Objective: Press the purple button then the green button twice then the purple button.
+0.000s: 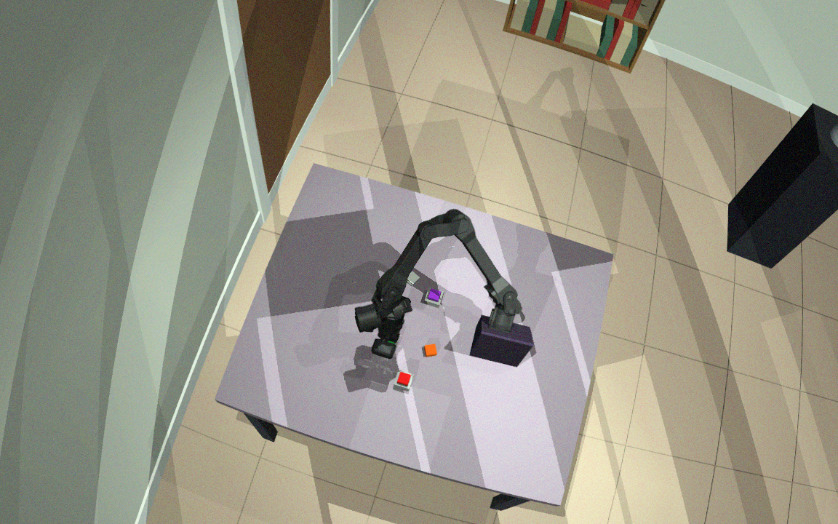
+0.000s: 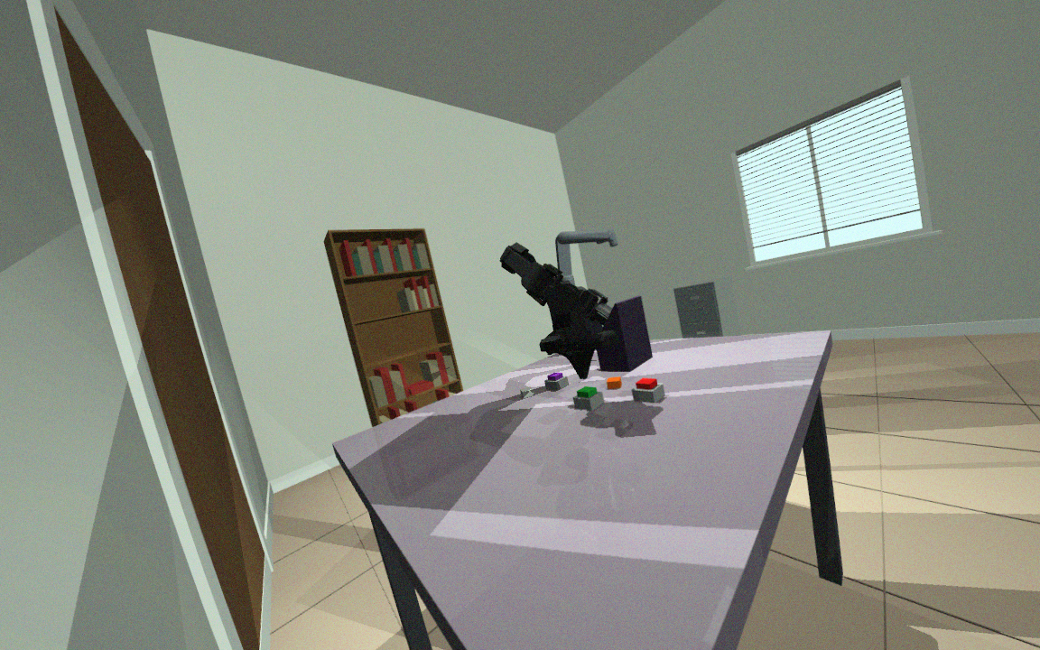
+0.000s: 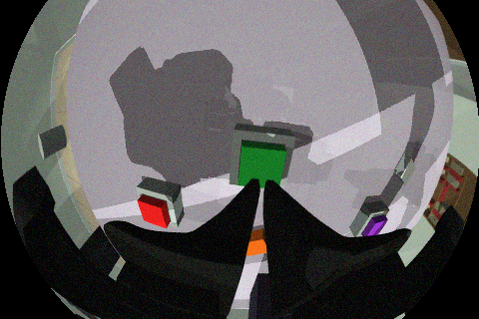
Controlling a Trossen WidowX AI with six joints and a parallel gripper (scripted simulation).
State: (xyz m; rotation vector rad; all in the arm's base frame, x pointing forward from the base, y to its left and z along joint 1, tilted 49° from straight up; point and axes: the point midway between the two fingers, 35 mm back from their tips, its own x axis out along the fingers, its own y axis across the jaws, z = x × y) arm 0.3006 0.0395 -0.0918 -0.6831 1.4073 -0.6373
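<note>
Now: gripper tip 30 mm above the green button. The rest, counted from my gripper tip: red button (100 mm to the left, 80 mm behind, 30 mm below); purple button (180 mm to the right, 90 mm behind, 30 mm below); orange block (130 mm behind, 60 mm below, 10 mm to the right).
</note>
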